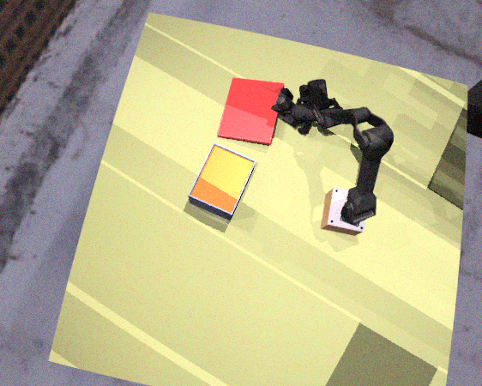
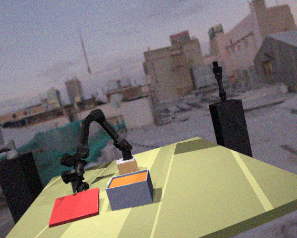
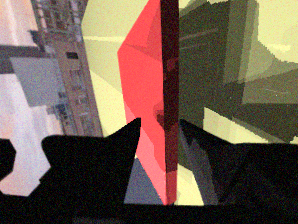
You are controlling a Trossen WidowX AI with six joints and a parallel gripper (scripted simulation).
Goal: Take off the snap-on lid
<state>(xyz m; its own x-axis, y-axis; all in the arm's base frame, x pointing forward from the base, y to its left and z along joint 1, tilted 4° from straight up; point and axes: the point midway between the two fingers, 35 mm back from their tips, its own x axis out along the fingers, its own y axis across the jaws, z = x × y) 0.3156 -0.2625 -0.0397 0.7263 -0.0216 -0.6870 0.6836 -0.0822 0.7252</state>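
My gripper tip is 8 cm short of the red lid, 1 cm to the right of it and 3 cm above it. Also, from my gripper tip: storage box (8 cm ahead, 30 cm to the left, 1 cm below).
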